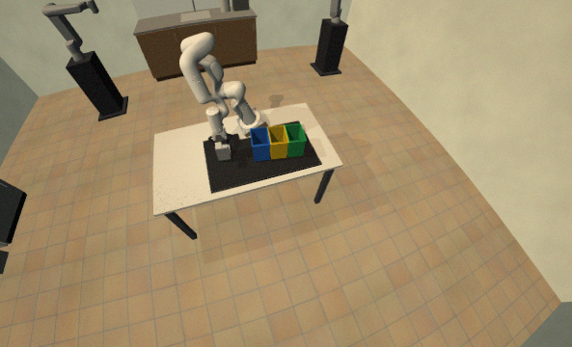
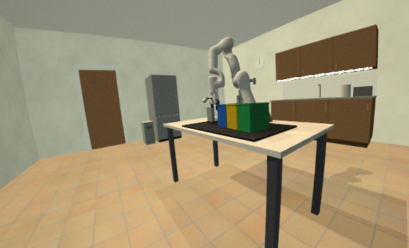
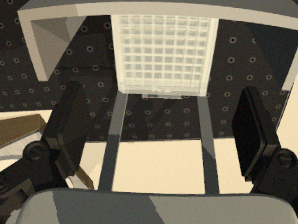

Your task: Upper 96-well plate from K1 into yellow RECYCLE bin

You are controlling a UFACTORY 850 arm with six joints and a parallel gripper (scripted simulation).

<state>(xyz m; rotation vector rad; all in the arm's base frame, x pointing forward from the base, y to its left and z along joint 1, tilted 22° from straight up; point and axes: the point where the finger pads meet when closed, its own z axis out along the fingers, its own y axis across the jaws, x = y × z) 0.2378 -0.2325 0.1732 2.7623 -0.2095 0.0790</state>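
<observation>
The 96-well plate is 9 cm below my hand. The rest, counted from my hand: green bin: 12 cm ahead, 53 cm to the left, 4 cm below; then yellow bin: 10 cm ahead, 40 cm to the left, 4 cm below; then blue bin: 7 cm ahead, 27 cm to the left, 4 cm below.
</observation>
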